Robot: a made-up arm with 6 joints. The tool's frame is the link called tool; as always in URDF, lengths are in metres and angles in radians. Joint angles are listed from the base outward. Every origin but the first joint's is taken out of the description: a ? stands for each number. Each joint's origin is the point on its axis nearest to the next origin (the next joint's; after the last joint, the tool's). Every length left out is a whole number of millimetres.
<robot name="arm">
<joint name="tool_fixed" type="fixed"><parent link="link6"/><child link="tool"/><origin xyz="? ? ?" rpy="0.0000 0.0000 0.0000"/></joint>
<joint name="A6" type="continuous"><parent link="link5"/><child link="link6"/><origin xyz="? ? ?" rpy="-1.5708 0.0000 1.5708"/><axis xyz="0 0 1"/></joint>
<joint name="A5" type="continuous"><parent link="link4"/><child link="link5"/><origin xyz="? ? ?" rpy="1.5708 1.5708 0.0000"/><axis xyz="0 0 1"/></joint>
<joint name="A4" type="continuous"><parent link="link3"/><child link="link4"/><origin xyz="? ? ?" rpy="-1.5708 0.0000 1.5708"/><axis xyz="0 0 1"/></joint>
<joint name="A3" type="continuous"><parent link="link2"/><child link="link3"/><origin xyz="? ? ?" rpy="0.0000 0.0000 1.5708"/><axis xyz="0 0 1"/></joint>
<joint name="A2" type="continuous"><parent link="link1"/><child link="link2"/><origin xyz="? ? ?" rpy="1.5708 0.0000 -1.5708"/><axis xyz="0 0 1"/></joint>
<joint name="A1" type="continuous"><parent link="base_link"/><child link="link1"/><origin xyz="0.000 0.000 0.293" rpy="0.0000 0.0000 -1.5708"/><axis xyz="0 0 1"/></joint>
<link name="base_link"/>
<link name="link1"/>
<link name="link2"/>
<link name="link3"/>
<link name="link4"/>
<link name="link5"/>
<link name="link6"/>
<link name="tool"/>
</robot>
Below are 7 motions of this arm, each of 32 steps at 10 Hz.
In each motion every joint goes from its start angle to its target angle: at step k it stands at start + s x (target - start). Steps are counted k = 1, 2, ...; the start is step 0. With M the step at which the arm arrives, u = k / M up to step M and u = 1 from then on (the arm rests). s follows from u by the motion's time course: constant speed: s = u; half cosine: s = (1 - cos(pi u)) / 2; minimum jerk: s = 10 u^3 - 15 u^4 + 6 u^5.
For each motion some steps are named. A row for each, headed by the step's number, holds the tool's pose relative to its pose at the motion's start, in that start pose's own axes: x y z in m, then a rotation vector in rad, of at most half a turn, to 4 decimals.
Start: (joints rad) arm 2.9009 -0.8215 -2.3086 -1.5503 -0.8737 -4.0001
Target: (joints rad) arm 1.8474 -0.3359 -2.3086 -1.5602 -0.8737 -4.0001
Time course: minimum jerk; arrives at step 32
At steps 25, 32:
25: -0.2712 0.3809 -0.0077 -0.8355 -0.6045 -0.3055
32: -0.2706 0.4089 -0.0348 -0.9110 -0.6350 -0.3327

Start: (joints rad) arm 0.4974 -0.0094 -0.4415 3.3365 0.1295 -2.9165
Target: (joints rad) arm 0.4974 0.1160 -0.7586 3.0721 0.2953 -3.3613
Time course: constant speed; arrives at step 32
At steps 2, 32:
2: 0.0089 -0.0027 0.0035 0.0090 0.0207 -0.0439
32: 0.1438 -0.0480 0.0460 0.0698 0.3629 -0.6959

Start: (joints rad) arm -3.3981 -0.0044 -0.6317 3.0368 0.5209 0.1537
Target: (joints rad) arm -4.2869 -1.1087 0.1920 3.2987 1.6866 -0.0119
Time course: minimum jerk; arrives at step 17
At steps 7, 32:
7: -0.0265 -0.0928 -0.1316 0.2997 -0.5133 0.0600
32: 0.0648 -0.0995 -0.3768 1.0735 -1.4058 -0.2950

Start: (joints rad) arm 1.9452 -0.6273 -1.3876 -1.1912 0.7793 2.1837
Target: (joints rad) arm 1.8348 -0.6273 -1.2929 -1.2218 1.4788 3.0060
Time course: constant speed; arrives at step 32
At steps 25, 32:
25: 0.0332 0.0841 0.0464 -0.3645 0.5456 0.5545
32: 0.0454 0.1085 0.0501 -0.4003 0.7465 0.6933

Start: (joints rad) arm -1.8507 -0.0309 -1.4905 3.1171 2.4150 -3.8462
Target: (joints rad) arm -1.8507 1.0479 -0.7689 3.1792 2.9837 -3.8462
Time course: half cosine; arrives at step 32
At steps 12, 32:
12: 0.0619 0.0475 -0.3018 0.2328 -0.3010 -0.0100
32: 0.4278 0.3460 -0.6138 0.7921 -0.9436 -0.0419

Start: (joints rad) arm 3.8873 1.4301 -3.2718 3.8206 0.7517 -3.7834
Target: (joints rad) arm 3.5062 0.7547 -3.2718 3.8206 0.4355 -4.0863
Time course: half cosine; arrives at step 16
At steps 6, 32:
6: 0.1533 0.0583 0.1263 -0.0365 0.1427 -0.0969
32: 0.5643 0.1658 0.2442 -0.1055 0.4737 -0.3841

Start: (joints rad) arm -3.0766 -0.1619 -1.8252 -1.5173 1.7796 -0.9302
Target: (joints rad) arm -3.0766 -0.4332 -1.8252 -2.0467 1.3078 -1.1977
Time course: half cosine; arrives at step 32
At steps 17, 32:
17: -0.1309 0.0238 -0.0150 -0.3539 -0.1039 0.0266
32: -0.2362 0.0182 -0.0311 -0.6089 -0.2742 -0.0017

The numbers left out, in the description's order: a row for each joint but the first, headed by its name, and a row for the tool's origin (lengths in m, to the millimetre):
tool: 0.000 0.000 0.000
A6: -0.099 0.078 0.000
A5: 0.000 0.000 0.000
A4: -0.391 0.089 0.000
A3: -0.080 0.425 0.000
A2: 0.000 0.000 0.000

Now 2 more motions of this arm.
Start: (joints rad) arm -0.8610 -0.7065 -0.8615 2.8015 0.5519 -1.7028
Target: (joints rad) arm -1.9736 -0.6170 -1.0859 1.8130 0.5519 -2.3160
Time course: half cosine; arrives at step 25
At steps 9, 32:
9: 0.1023 0.0139 -0.0142 -0.1360 0.0798 -0.5780
32: 0.3124 -0.0452 -0.1500 -0.8762 -0.1173 -1.8422

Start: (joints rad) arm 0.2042 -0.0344 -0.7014 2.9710 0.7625 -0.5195
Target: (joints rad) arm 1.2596 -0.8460 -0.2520 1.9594 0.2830 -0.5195
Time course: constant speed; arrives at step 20
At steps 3, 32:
3: -0.0585 0.0490 -0.0407 -0.2098 -0.1292 -0.1369
32: -0.1511 0.1448 -0.3223 -0.7826 -1.0186 -1.0879

